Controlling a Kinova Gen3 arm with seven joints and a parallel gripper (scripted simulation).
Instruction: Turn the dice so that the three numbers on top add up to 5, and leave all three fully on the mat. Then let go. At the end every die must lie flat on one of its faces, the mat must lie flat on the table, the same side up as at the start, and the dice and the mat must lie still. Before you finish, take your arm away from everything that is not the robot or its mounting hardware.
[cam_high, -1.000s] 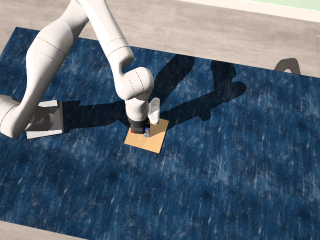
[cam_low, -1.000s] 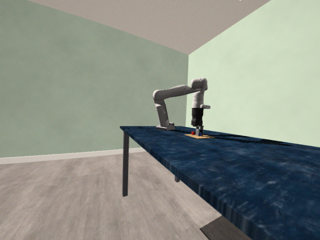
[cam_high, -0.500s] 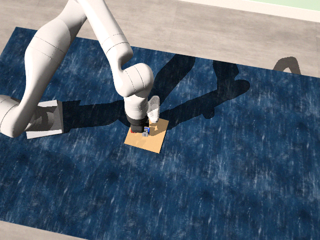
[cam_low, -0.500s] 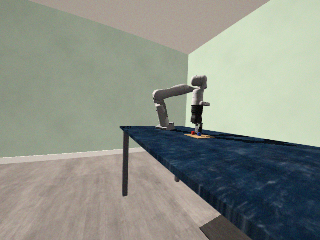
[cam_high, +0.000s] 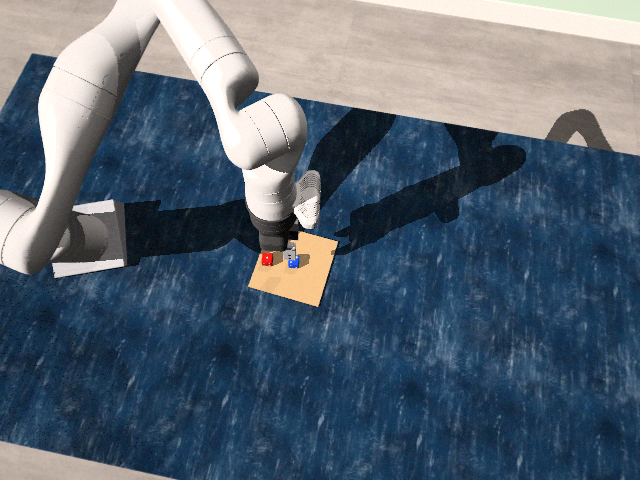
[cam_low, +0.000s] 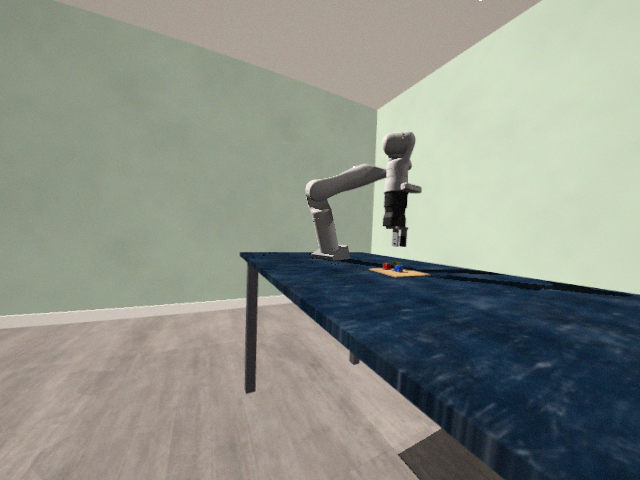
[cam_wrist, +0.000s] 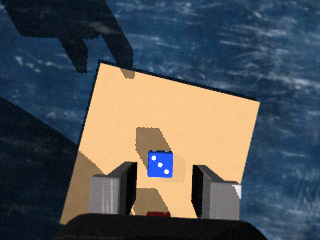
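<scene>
Right now my hand is 100 mm past the yellow die, 90 mm to the right of it and 90 mm above it. From my hand the other things lie so: red die: 50 mm behind, 10 mm to the right, 90 mm below; then blue die: 90 mm below; then tan mat: 100 mm below.
</scene>
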